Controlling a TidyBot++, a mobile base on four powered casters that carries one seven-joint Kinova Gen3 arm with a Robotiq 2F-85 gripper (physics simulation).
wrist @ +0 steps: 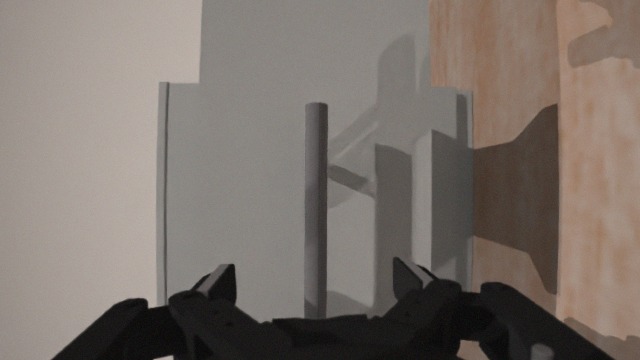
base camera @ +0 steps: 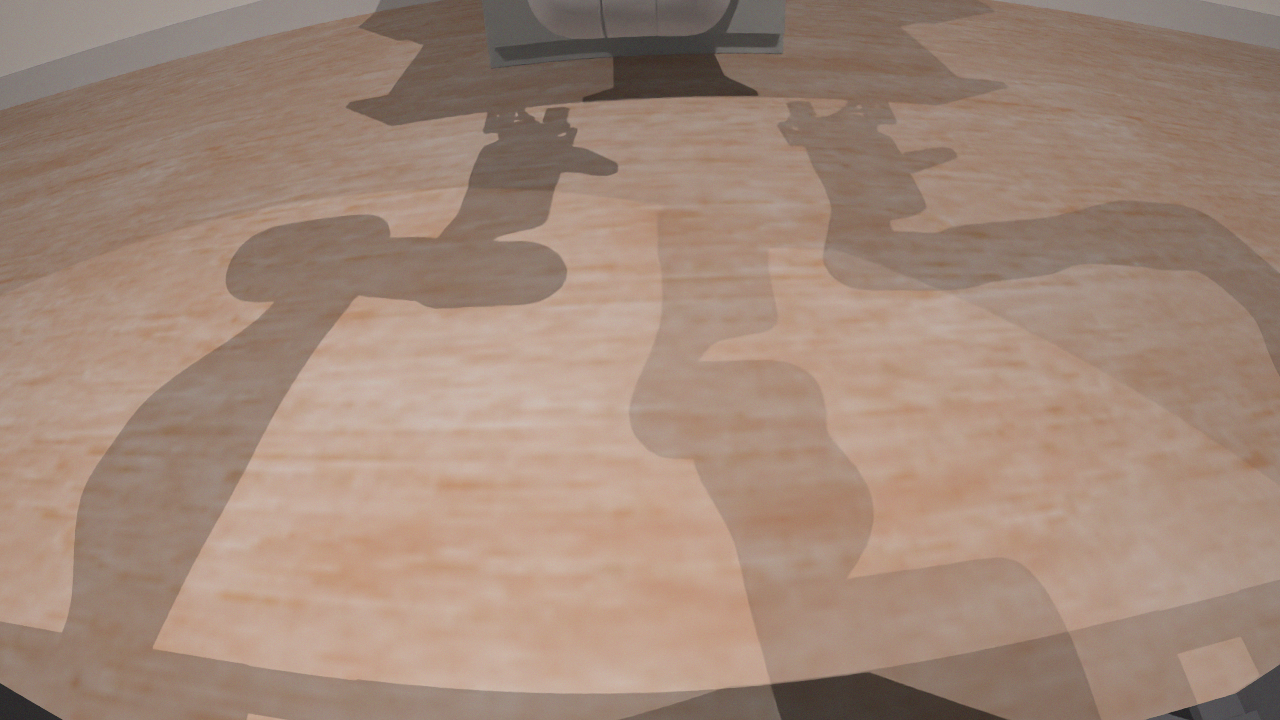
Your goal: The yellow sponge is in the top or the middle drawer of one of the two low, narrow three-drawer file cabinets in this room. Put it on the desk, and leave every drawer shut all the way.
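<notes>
A grey file cabinet (base camera: pixel 503 51) (wrist: pixel 182 200) stands against the wall; it lies sideways in the wrist view, its top to the left. Its middle drawer (wrist: pixel 265 150) is pulled out, and the wide front hides the other drawers' handles. The drawer's dark bar handle (wrist: pixel 316 200) runs up the middle of the wrist view. My gripper (wrist: pixel 315 278) is open and empty, facing the drawer front, with one fingertip on each side of the handle's line. How far the tips are from the handle is hard to tell. The yellow sponge and the desk do not show.
A pale wall (wrist: pixel 80 150) rises beside the cabinet's top end in the wrist view. The wooden floor (base camera: pixel 465 501) (wrist: pixel 600 200) carries the arm's shadows. A rounded grey part of my arm (base camera: pixel 631 16) hangs in front of the cabinet in the base view.
</notes>
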